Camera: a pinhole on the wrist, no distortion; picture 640 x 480 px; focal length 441.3 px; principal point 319.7 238.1 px. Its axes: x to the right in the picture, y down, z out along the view. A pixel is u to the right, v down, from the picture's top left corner.
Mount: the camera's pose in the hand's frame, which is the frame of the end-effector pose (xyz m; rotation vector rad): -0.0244 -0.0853 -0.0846 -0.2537 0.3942 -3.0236
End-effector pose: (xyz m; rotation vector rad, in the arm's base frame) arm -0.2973 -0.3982 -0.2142 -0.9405 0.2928 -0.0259
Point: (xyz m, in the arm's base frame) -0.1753 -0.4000 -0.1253
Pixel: 86 149
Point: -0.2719 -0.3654 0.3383
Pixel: 492 436
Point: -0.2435 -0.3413 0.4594
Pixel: 481 443
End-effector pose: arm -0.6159 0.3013 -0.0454 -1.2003 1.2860 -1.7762
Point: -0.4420 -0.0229 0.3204
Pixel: 77 300
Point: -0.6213 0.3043 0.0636
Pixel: 142 228
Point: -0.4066 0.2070 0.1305
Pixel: 292 201
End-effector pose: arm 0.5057 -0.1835 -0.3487 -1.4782 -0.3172 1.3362
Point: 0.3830 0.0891 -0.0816
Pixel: 357 326
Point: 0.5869 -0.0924 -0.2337
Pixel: 180 465
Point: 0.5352 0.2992 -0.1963
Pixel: 81 405
